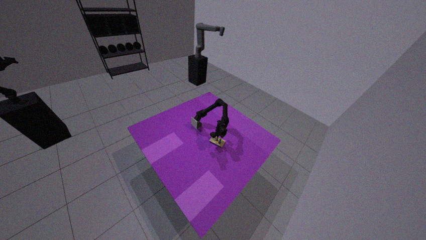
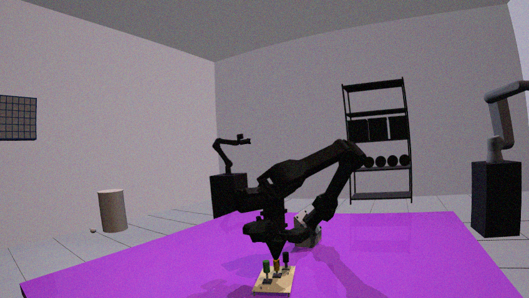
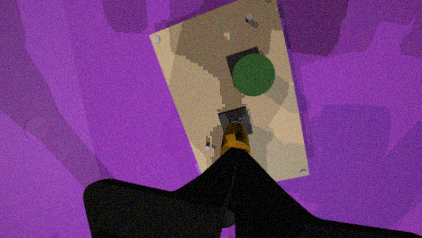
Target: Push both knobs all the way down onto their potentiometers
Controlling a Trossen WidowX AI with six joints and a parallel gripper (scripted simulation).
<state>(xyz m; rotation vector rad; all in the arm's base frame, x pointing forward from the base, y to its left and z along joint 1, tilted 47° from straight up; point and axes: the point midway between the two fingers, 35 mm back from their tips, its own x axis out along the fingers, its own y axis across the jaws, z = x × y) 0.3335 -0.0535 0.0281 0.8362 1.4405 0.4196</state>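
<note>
My gripper tip is now 50 mm short of the green knob and 10 mm to the left of it. The rest, counted from my gripper tip: orange knob 20 mm below.
</note>
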